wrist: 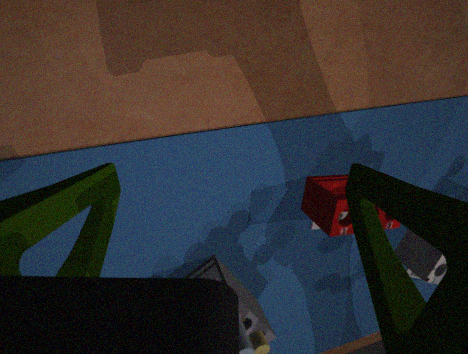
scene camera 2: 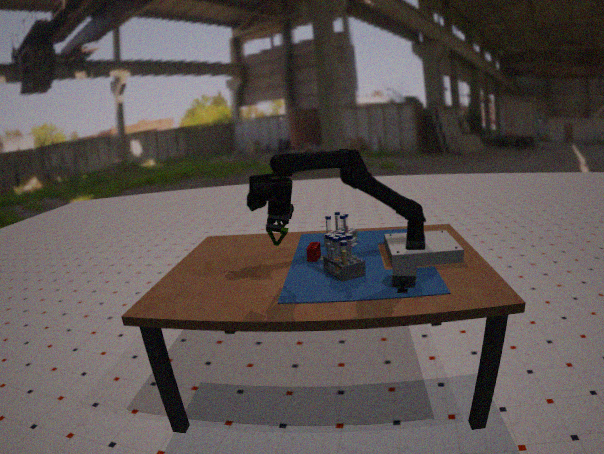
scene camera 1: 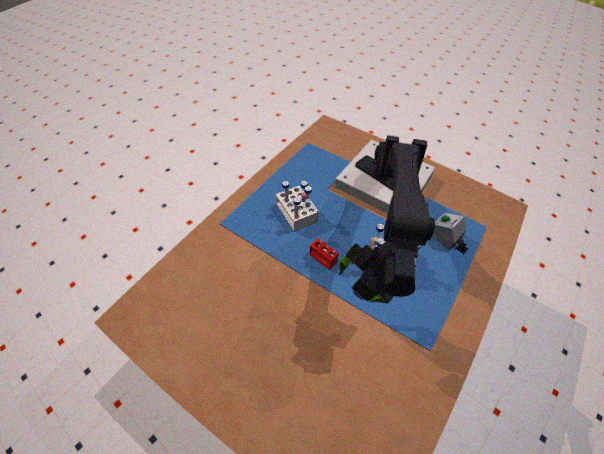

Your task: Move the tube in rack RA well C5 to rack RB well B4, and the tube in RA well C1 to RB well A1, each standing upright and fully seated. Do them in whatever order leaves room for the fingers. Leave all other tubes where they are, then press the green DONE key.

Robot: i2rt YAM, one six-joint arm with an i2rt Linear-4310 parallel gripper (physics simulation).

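Places are measured from the arm's base along level axes (x ahead, y left, z up), in millimetres.
Pixels of known places: gripper, fingertip midpoint: (wrist: pixel 233 176) (scene camera 2: pixel 278 236); arm's base, origin of the base link: (scene camera 2: pixel 415 241).
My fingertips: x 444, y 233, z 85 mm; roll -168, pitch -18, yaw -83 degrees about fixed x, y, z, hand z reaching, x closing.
For each thing: its top centre in the pictures, then the offset to it from my fingertips. "spot": a spot on its surface instead. Level surfaces: height alone.
- white rack, middle of its top: (scene camera 1: pixel 296 202) (scene camera 2: pixel 340 231) dx -138, dy -342, dz -78 mm
- green DONE key, surface spot: (scene camera 1: pixel 445 218) spot: dx -407, dy +33, dz -57 mm
- grey box, middle of its top: (scene camera 2: pixel 405 256) (scene camera 1: pixel 453 219) dx -411, dy +56, dz -44 mm
- red block with holes, middle of its top: (wrist: pixel 370 215) (scene camera 1: pixel 324 249) (scene camera 2: pixel 313 245) dx -70, dy -161, dz -78 mm
- blue mat, its level: dz -128 mm
A white rack (scene camera 1: pixel 305 222) holds several upright blue-capped tubes (scene camera 1: pixel 297 201) (scene camera 2: pixel 337 215); a corner of this rack (wrist: pixel 437 271) shows at the right of the wrist view. The other rack (scene camera 2: pixel 346 271) (wrist: pixel 254 309) holds several blue-capped tubes (scene camera 1: pixel 380 227) (scene camera 2: pixel 329 240); in scene camera 1 the arm hides most of it. Rack letters and wells cannot be read. My gripper (scene camera 1: pixel 359 286) (scene camera 2: pixel 277 239) (wrist: pixel 233 176) is open and empty, high above the table near the mat's edge, away from both racks. The green DONE key (scene camera 1: pixel 445 218) sits on a grey box (scene camera 1: pixel 449 231) (scene camera 2: pixel 404 278).
A red block with holes (scene camera 1: pixel 324 254) (scene camera 2: pixel 313 252) (wrist: pixel 327 205) stands on the blue mat (scene camera 1: pixel 250 215) (scene camera 2: pixel 310 292) (wrist: pixel 165 200), between the racks and near the mat's edge. The arm's white base plate (scene camera 1: pixel 357 186) (scene camera 2: pixel 437 257) is at the table's far side in scene camera 1.
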